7 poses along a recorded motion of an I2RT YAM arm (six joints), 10 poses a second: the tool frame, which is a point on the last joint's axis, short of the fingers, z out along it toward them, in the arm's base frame.
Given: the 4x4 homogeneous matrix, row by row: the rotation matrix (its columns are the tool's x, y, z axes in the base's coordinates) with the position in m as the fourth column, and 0 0 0 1 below. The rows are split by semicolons.
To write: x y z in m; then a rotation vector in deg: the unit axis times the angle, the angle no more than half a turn. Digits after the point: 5 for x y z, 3 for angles.
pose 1, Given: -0.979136 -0.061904 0.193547 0.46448; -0.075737 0.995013 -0.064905 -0.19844; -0.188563 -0.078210 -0.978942 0.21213; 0 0 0 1
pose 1, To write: 0.46448 -0.19844 0.21213 -5.876 168.759 -6.110
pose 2, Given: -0.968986 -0.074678 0.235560 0.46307; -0.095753 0.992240 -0.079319 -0.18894; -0.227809 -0.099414 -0.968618 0.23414; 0 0 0 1
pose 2, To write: 0.46307 -0.18894 0.23414 -7.210 166.249 -7.561
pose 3, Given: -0.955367 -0.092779 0.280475 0.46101; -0.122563 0.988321 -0.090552 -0.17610; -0.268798 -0.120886 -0.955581 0.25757; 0 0 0 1
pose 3, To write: 0.46101 -0.17610 0.25757 -9.031 163.522 -8.867
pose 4, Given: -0.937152 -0.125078 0.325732 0.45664; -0.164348 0.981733 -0.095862 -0.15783; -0.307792 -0.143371 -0.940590 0.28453; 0 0 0 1
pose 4, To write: 0.45664 -0.15783 0.28453 -12.050 160.684 -9.960
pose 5, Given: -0.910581 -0.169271 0.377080 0.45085; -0.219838 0.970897 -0.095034 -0.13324; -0.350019 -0.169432 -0.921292 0.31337; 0 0 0 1
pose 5, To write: 0.45085 -0.13324 0.31337 -16.097 157.312 -10.940
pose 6, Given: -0.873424 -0.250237 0.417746 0.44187; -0.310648 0.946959 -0.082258 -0.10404; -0.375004 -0.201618 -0.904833 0.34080; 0 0 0 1
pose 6, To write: 0.44187 -0.10404 0.34080 -23.205 154.119 -11.744
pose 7, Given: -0.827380 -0.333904 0.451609 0.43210; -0.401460 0.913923 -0.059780 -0.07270; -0.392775 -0.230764 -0.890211 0.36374; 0 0 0 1
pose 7, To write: 0.43210 -0.07270 0.36374 -30.550 150.866 -12.070
